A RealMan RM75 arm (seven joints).
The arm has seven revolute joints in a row. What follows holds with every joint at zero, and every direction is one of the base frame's. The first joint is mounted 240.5 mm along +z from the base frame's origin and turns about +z. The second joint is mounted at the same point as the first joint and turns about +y. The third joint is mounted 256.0 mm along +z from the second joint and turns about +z. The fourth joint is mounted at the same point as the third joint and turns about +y. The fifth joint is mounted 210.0 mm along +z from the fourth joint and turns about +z. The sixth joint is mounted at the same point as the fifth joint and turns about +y. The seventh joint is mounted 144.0 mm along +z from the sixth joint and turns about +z. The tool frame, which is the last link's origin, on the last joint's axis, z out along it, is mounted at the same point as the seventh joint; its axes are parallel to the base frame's.
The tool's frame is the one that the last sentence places.
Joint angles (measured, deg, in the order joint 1, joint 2, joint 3, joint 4, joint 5, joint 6, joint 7), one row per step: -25.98, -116.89, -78.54, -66.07, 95.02, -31.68, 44.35; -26.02, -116.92, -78.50, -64.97, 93.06, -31.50, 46.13; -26.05, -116.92, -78.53, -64.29, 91.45, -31.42, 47.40; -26.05, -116.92, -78.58, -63.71, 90.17, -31.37, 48.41; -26.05, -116.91, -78.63, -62.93, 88.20, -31.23, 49.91; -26.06, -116.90, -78.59, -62.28, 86.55, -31.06, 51.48
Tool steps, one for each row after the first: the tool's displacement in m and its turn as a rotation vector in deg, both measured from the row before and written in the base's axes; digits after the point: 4 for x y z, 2 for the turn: -0.0032, 0.0001, -0.0015, -0.05, -0.37, 0.27; -0.0016, 0.0003, -0.0004, 0.01, -0.49, 0.20; -0.0017, 0.0002, -0.0003, 0.02, -0.39, 0.23; -0.0020, 0.0004, -0.0001, 0.12, -0.64, 0.32; -0.0016, 0.0003, -0.0003, 0.19, -0.31, 0.02
